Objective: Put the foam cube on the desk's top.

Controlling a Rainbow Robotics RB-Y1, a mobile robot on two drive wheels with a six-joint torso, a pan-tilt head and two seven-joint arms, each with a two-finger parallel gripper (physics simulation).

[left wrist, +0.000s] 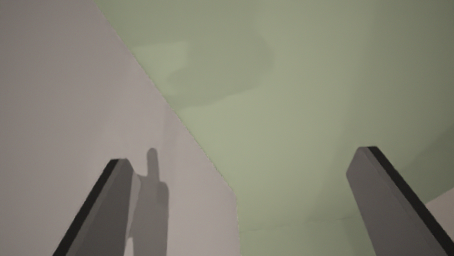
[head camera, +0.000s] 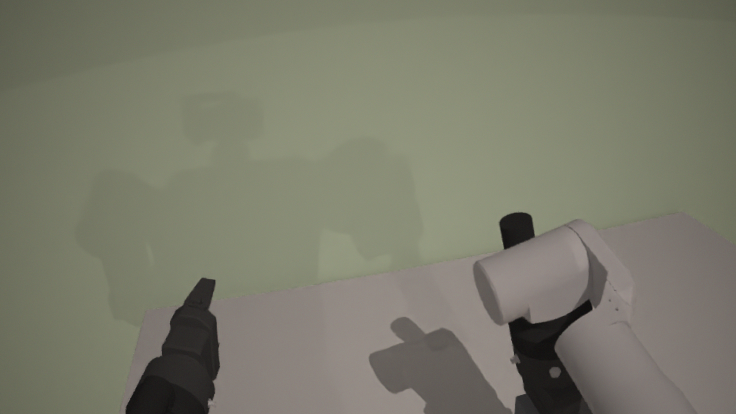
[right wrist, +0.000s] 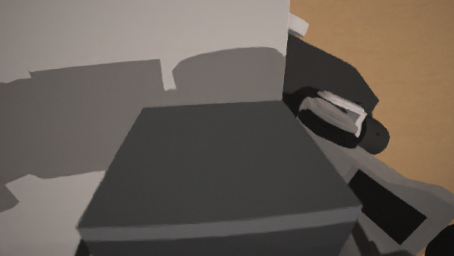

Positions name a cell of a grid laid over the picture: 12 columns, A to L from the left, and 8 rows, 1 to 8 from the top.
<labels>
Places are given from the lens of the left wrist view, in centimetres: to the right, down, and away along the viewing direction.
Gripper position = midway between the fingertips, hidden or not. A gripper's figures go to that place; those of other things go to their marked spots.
my left gripper (left wrist: G6): 1, 2, 10
white desk (left wrist: C4): -23, -5, 35
</labels>
